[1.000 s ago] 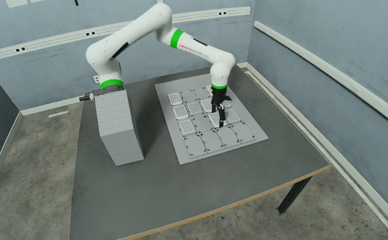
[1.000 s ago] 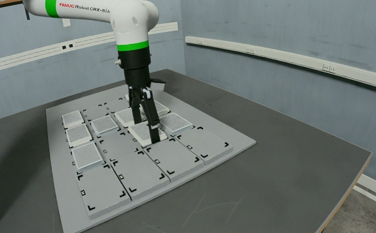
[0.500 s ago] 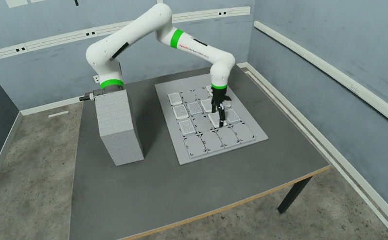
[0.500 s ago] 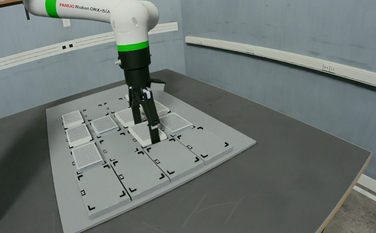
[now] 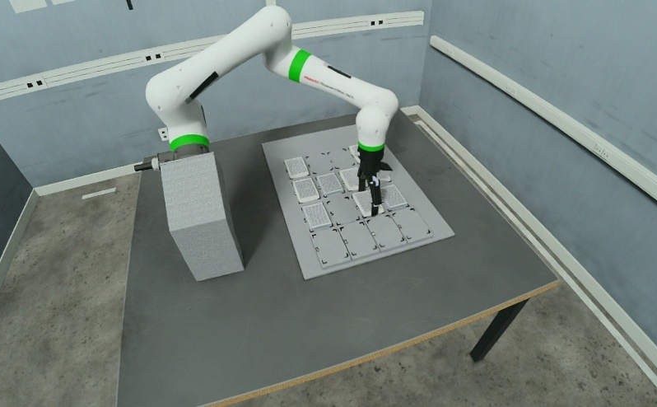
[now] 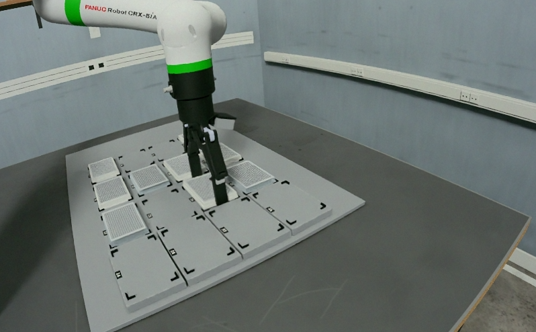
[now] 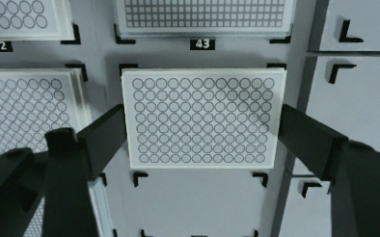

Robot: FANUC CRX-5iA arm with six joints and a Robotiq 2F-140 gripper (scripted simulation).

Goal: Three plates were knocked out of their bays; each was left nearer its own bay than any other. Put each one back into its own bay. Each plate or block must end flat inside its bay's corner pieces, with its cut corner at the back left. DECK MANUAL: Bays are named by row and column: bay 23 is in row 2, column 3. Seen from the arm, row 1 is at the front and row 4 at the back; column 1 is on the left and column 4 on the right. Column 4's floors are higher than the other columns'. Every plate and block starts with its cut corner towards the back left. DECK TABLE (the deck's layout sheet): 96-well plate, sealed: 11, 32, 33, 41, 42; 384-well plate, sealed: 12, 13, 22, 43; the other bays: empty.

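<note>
The bay label lies 60 mm ahead of my hand and 20 mm below it. Also, from my hand: 384-well plate: 210 mm behind, 10 mm below; then label 22: 150 mm behind, 170 mm to the left, 20 mm below.
</note>
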